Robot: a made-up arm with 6 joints.
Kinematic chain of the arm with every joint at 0, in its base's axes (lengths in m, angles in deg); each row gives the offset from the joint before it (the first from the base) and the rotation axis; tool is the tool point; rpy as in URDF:
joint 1: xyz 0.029 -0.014 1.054 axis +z
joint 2: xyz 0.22 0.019 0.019 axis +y
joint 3: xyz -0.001 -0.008 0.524 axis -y
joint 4: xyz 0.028 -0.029 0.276 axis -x
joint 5: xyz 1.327 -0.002 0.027 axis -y
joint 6: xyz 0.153 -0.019 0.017 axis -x
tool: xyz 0 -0.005 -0.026 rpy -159.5 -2.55 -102.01
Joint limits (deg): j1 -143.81..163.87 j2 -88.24..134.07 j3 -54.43..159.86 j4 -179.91..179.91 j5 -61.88..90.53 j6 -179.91..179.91
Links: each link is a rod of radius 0.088 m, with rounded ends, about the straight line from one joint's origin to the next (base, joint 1, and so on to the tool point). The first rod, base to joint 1, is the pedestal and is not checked.
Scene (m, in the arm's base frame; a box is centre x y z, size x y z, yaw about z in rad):
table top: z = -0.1
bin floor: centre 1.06 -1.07 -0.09 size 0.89 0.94 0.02 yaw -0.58
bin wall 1: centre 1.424 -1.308 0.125 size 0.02 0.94 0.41 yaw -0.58
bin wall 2: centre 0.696 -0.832 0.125 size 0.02 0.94 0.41 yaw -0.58
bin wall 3: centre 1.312 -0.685 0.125 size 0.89 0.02 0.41 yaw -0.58
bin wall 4: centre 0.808 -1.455 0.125 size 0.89 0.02 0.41 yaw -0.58
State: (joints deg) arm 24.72 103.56 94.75 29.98 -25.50 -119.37
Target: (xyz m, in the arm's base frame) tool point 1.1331 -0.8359 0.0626
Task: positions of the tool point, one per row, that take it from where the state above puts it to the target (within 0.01 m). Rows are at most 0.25 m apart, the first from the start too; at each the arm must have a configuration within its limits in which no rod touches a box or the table.
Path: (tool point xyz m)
1: 2.1788 0.6901 0.9505
2: 2.2236 0.4572 0.9255
3: 2.2202 0.2196 0.9014
4: 2.1687 -0.0120 0.8762
5: 2.0722 -0.2284 0.8483
6: 1.9353 -0.4211 0.8167
7: 1.7644 -0.5829 0.7795
8: 1.5678 -0.7079 0.7361
9: 1.3543 -0.7927 0.6855
10: 1.1331 -0.8358 0.6268
11: 1.1577 -0.8528 0.5089
12: 1.1685 -0.8600 0.3730
13: 1.1613 -0.8549 0.2226
14: 1.1331 -0.8359 0.0626

